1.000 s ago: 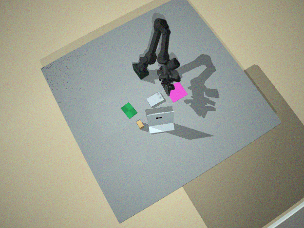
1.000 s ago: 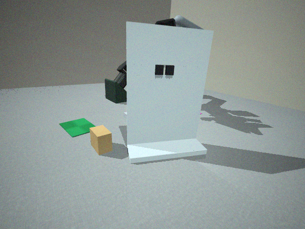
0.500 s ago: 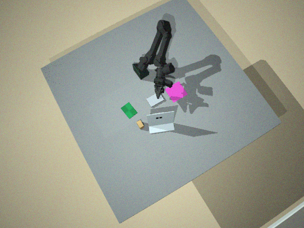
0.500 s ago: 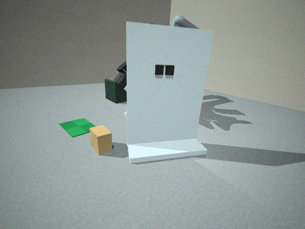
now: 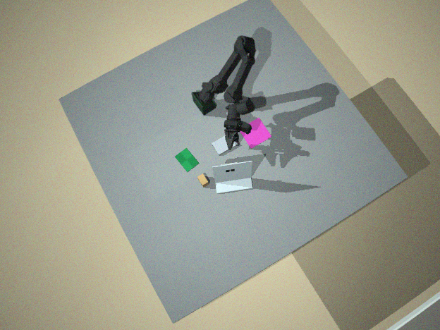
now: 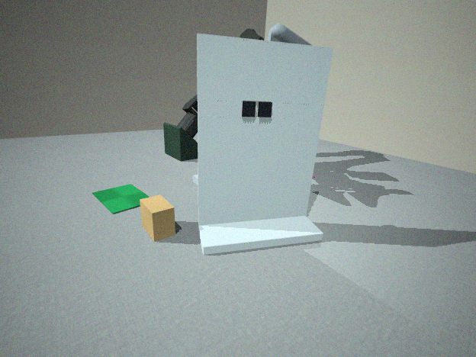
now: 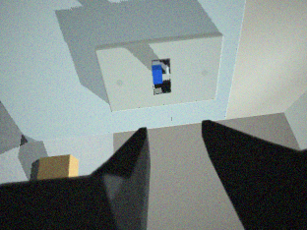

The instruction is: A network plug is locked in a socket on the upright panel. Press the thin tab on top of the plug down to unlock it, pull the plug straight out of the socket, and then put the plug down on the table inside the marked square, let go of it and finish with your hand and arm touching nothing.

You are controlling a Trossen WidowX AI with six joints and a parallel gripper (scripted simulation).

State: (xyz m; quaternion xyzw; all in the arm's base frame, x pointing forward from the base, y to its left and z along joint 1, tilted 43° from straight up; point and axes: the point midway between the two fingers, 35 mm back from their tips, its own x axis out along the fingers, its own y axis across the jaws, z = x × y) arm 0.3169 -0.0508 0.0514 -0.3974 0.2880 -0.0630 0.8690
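Right now my gripper tip is 8 cm short of the network plug and 3 cm to the left of it. From my gripper tip the other things lie so: tan block (3 cm ahead, 16 cm to the right, 15 cm below); panel (10 cm ahead, 4 cm to the right, 6 cm below); magenta square (8 cm behind, 17 cm to the left, 17 cm below).
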